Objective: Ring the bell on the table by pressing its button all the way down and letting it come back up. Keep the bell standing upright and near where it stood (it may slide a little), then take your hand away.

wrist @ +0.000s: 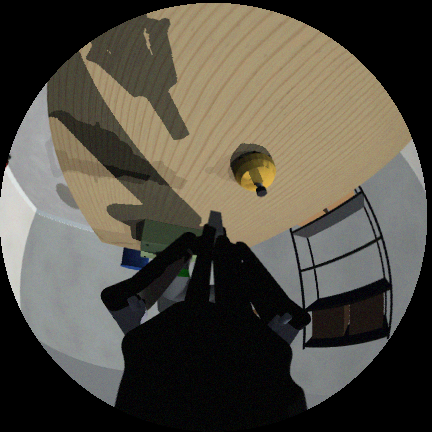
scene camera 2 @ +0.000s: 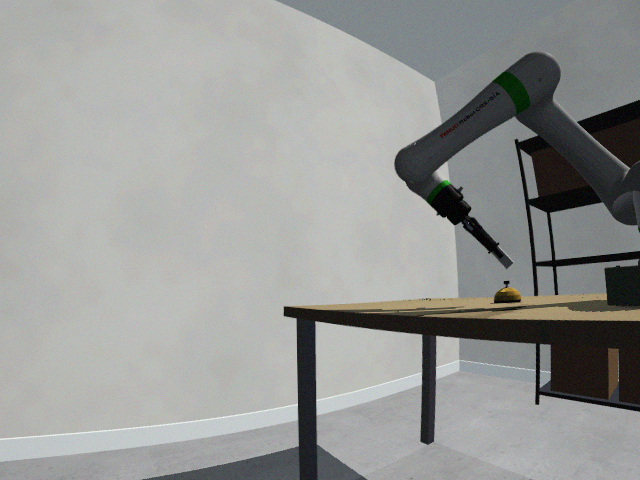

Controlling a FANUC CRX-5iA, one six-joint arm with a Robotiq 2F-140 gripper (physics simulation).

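Places are measured from the arm's base along level axes (x back, y right, z up), in metres.
Where they show: gripper, between the fingertips: (wrist: 213,219) (scene camera 2: 510,265).
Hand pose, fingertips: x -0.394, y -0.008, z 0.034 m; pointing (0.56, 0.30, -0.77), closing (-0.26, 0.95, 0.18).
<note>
Each offset is from my fingertips to the centre of the thing. Level surfaces: height alone.
The bell @(dx -0.041, dy +0.073, dz -0.075 m) (scene camera 2: 507,295) (wrist: 256,171) is a yellow dome with a small dark button on top. It stands upright on the wooden table @(dz -0.108 m) (scene camera 2: 372,313) (wrist: 300,75). The button @(dx -0.041, dy +0.073, dz -0.047 m) (scene camera 2: 506,282) (wrist: 261,190) stands up clear of the dome. My gripper (scene camera 2: 508,265) (wrist: 213,219) is shut and empty. It is tilted, pointing down and to the right in the scene view, and its tips are a little above the button, not touching it. In the wrist view the bell shows up and to the right of the fingertips.
A green block (scene camera 2: 622,285) (wrist: 162,236) under the arm's base stands on the table to the right in the scene view. A dark shelf rack (scene camera 2: 534,268) (wrist: 301,287) with brown boxes stands behind the table. A blue object (wrist: 134,258) shows beyond the table edge.
</note>
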